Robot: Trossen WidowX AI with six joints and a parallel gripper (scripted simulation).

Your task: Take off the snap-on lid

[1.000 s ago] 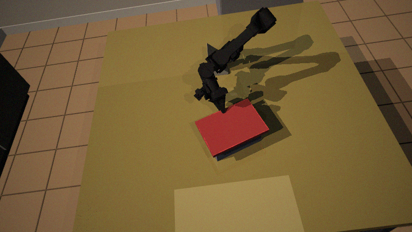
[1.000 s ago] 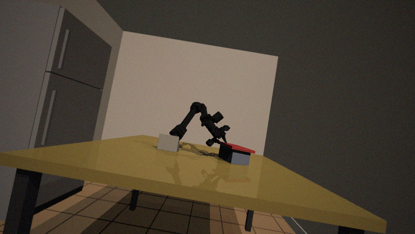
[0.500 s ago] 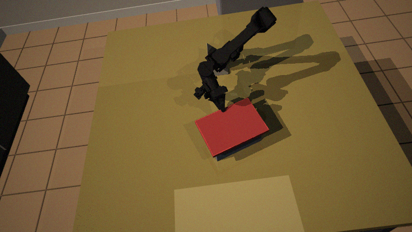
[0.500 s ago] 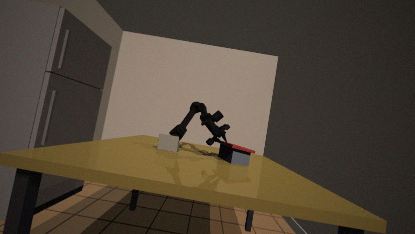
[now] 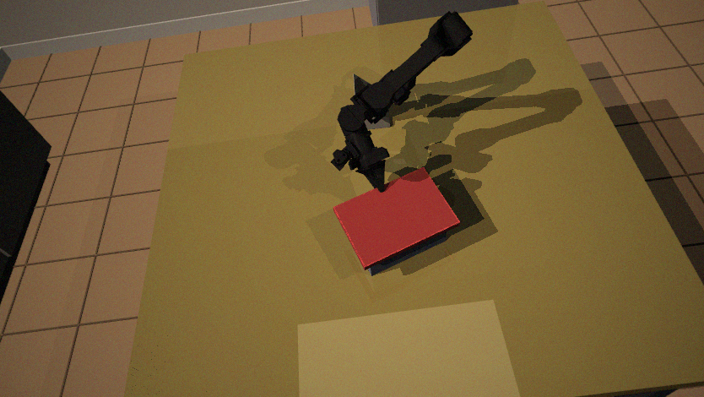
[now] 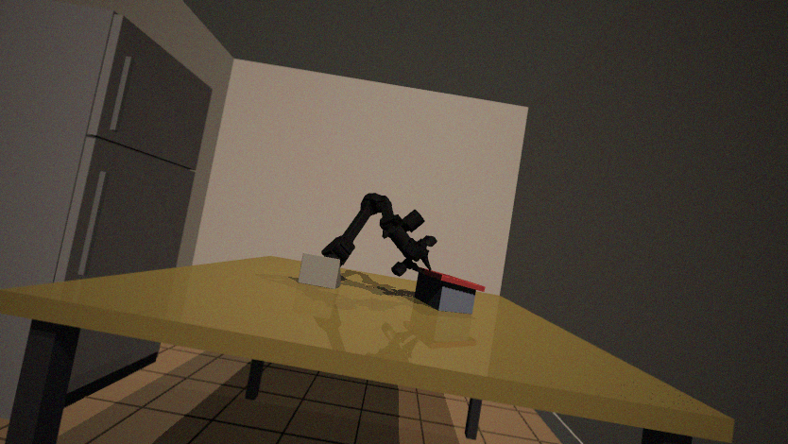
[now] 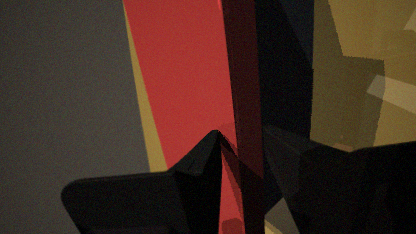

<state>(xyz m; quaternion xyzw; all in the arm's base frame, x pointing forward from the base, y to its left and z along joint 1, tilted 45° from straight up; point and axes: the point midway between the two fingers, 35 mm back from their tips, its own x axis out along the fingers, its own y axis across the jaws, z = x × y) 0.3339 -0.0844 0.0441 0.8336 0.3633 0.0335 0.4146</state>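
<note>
The red lid is 7 cm ahead of my gripper tip and 3 cm to the left of it. Also, from my gripper tip: blue-grey storage box (7 cm ahead, 6 cm below, 3 cm to the left).
</note>
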